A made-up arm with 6 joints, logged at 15 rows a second.
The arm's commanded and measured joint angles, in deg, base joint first. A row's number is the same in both.
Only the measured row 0 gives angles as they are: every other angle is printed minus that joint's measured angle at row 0.
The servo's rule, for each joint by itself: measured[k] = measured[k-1] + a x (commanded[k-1-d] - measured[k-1]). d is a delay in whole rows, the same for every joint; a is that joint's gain. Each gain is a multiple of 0.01, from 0.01 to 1. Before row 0 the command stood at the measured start. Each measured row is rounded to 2 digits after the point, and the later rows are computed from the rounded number. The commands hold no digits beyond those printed.
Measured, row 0: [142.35 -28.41 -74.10 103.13 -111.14 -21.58]
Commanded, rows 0 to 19: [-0.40 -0.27 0.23 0.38 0.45 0.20]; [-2.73 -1.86 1.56 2.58 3.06 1.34]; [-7.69 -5.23 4.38 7.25 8.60 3.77]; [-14.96 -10.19 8.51 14.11 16.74 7.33]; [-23.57 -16.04 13.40 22.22 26.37 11.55]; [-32.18 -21.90 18.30 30.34 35.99 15.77]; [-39.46 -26.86 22.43 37.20 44.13 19.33]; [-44.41 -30.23 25.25 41.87 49.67 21.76]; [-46.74 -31.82 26.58 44.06 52.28 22.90]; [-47.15 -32.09 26.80 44.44 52.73 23.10]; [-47.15 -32.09 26.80 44.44 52.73 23.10]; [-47.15 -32.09 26.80 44.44 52.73 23.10]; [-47.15 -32.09 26.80 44.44 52.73 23.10]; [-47.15 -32.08 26.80 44.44 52.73 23.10]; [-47.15 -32.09 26.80 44.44 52.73 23.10]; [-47.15 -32.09 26.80 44.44 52.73 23.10]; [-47.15 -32.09 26.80 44.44 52.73 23.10]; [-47.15 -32.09 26.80 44.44 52.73 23.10]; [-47.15 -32.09 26.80 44.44 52.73 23.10]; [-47.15 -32.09 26.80 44.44 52.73 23.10]
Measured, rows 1 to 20: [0.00 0.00 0.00 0.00 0.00 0.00]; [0.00 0.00 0.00 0.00 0.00 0.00]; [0.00 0.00 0.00 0.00 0.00 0.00]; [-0.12 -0.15 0.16 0.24 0.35 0.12]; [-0.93 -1.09 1.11 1.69 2.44 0.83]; [-3.03 -3.37 3.33 5.14 7.18 2.54]; [-6.73 -7.12 6.85 10.70 14.54 5.32]; [-11.95 -12.03 11.30 17.84 23.65 8.93]; [-18.22 -17.46 16.06 25.59 33.15 12.90]; [-24.80 -22.63 20.39 32.79 41.60 16.63]; [-30.88 -26.81 23.69 38.42 47.81 19.61]; [-35.80 -29.57 25.66 41.92 51.25 21.52]; [-39.32 -30.96 26.44 43.48 52.39 22.44]; [-41.75 -31.58 26.68 44.08 52.65 22.82]; [-43.42 -31.86 26.76 44.30 52.71 22.98]; [-44.58 -31.99 26.79 44.39 52.73 23.05]; [-45.38 -32.04 26.80 44.42 52.73 23.08]; [-45.93 -32.07 26.80 44.43 52.73 23.09]; [-46.31 -32.08 26.80 44.44 52.73 23.10]; [-46.57 -32.09 26.80 44.44 52.73 23.10]
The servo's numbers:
d 3
a 0.31 0.55 0.68 0.62 0.77 0.58

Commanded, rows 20 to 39: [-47.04 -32.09 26.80 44.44 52.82 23.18]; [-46.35 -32.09 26.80 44.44 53.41 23.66]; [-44.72 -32.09 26.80 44.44 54.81 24.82]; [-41.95 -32.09 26.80 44.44 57.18 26.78]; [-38.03 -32.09 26.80 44.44 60.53 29.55]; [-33.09 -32.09 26.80 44.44 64.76 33.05]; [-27.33 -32.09 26.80 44.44 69.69 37.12]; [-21.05 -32.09 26.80 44.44 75.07 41.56]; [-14.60 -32.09 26.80 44.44 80.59 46.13]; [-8.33 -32.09 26.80 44.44 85.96 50.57]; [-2.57 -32.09 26.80 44.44 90.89 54.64]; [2.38 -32.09 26.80 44.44 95.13 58.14]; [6.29 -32.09 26.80 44.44 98.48 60.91]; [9.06 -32.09 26.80 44.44 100.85 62.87]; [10.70 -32.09 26.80 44.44 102.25 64.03]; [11.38 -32.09 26.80 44.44 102.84 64.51]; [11.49 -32.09 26.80 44.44 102.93 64.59]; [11.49 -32.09 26.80 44.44 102.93 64.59]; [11.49 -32.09 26.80 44.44 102.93 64.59]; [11.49 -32.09 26.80 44.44 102.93 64.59]
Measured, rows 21 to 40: [-46.75 -32.09 26.80 44.44 52.73 23.10]; [-46.87 -32.09 26.80 44.44 52.73 23.10]; [-46.96 -32.09 26.80 44.44 52.73 23.10]; [-46.98 -32.09 26.80 44.44 52.80 23.15]; [-46.78 -32.09 26.80 44.44 53.27 23.45]; [-46.14 -32.09 26.80 44.44 54.46 24.24]; [-44.84 -32.09 26.80 44.44 56.55 25.71]; [-42.73 -32.09 26.80 44.44 59.61 27.94]; [-39.74 -32.09 26.80 44.44 63.58 30.90]; [-35.89 -32.09 26.80 44.44 68.28 34.51]; [-31.29 -32.09 26.80 44.44 73.51 38.60]; [-26.12 -32.09 26.80 44.44 78.96 42.97]; [-20.61 -32.09 26.80 44.44 84.35 47.38]; [-15.02 -32.09 26.80 44.44 89.39 51.59]; [-9.63 -32.09 26.80 44.44 93.81 55.39]; [-4.69 -32.09 26.80 44.44 97.41 58.59]; [-0.43 -32.09 26.80 44.44 100.06 61.07]; [3.02 -32.09 26.80 44.44 101.75 62.79]; [5.61 -32.09 26.80 44.44 102.59 63.79]; [7.43 -32.09 26.80 44.44 102.85 64.25]
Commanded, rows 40 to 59: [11.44 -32.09 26.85 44.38 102.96 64.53]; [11.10 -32.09 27.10 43.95 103.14 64.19]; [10.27 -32.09 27.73 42.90 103.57 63.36]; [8.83 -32.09 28.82 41.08 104.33 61.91]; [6.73 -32.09 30.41 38.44 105.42 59.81]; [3.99 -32.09 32.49 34.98 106.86 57.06]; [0.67 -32.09 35.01 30.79 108.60 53.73]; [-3.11 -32.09 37.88 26.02 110.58 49.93]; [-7.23 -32.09 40.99 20.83 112.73 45.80]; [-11.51 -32.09 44.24 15.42 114.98 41.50]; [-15.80 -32.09 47.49 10.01 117.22 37.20]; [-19.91 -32.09 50.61 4.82 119.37 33.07]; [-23.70 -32.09 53.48 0.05 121.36 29.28]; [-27.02 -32.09 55.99 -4.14 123.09 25.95]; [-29.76 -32.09 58.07 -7.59 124.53 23.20]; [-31.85 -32.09 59.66 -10.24 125.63 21.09]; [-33.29 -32.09 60.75 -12.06 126.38 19.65]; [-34.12 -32.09 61.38 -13.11 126.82 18.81]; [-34.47 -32.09 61.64 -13.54 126.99 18.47]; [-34.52 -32.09 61.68 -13.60 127.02 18.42]
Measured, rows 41 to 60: [8.69 -32.09 26.80 44.44 102.91 64.45]; [9.56 -32.09 26.80 44.44 102.93 64.53]; [10.16 -32.09 26.80 44.44 102.93 64.56]; [10.56 -32.09 26.83 44.40 102.95 64.54]; [10.73 -32.09 27.01 44.12 103.10 64.34]; [10.59 -32.09 27.50 43.36 103.46 63.77]; [10.04 -32.09 28.40 41.95 104.13 62.69]; [9.01 -32.09 29.77 39.77 105.12 61.02]; [7.45 -32.09 31.62 36.80 106.46 58.72]; [5.35 -32.09 33.93 33.07 108.11 55.83]; [2.73 -32.09 36.62 28.70 110.01 52.41]; [-0.36 -32.09 39.59 23.82 112.10 48.58]; [-3.82 -32.09 42.75 18.61 114.32 44.47]; [-7.53 -32.09 45.97 13.28 116.55 40.25]; [-11.37 -32.09 49.13 8.03 118.72 36.09]; [-15.19 -32.09 52.09 3.08 120.75 32.14]; [-18.86 -32.09 54.74 -1.40 122.55 28.55]; [-22.24 -32.09 57.00 -5.24 124.07 25.45]; [-25.22 -32.09 58.81 -8.34 125.27 22.92]; [-27.72 -32.09 60.13 -10.65 126.12 21.02]
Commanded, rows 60 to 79: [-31.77 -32.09 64.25 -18.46 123.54 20.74]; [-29.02 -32.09 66.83 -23.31 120.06 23.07]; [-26.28 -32.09 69.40 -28.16 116.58 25.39]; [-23.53 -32.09 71.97 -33.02 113.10 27.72]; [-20.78 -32.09 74.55 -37.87 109.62 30.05]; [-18.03 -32.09 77.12 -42.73 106.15 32.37]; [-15.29 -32.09 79.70 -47.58 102.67 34.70]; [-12.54 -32.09 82.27 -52.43 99.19 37.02]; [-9.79 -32.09 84.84 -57.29 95.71 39.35]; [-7.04 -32.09 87.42 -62.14 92.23 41.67]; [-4.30 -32.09 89.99 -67.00 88.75 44.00]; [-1.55 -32.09 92.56 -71.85 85.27 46.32]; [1.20 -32.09 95.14 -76.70 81.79 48.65]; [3.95 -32.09 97.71 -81.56 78.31 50.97]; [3.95 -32.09 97.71 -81.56 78.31 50.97]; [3.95 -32.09 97.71 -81.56 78.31 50.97]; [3.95 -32.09 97.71 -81.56 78.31 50.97]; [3.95 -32.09 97.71 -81.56 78.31 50.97]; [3.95 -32.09 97.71 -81.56 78.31 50.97]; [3.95 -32.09 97.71 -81.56 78.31 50.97]
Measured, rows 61 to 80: [-29.70 -32.09 60.98 -12.18 126.66 19.74]; [-31.18 -32.09 61.43 -13.02 126.91 19.00]; [-32.22 -32.09 61.60 -13.38 126.99 18.66]; [-32.08 -32.09 63.40 -16.53 124.33 19.87]; [-31.13 -32.09 65.73 -20.73 121.04 21.73]; [-29.63 -32.09 68.23 -25.34 117.61 23.85]; [-27.74 -32.09 70.77 -30.10 114.14 26.09]; [-25.58 -32.09 73.34 -34.92 110.66 28.39]; [-23.24 -32.09 75.91 -39.76 107.19 30.70]; [-20.78 -32.09 78.49 -44.61 103.71 33.02]; [-18.23 -32.09 81.06 -49.46 100.23 35.34]; [-15.61 -32.09 83.63 -54.31 96.75 37.67]; [-12.95 -32.09 86.21 -59.16 93.27 39.99]; [-10.27 -32.09 88.78 -64.02 89.79 42.32]; [-7.57 -32.09 91.35 -68.87 86.31 44.64]; [-4.85 -32.09 93.93 -73.72 82.83 46.97]; [-2.12 -32.09 96.50 -78.58 79.35 49.29]; [-0.24 -32.09 97.32 -80.43 78.55 50.26]; [1.06 -32.09 97.59 -81.13 78.37 50.67]; [1.96 -32.09 97.67 -81.40 78.32 50.84]
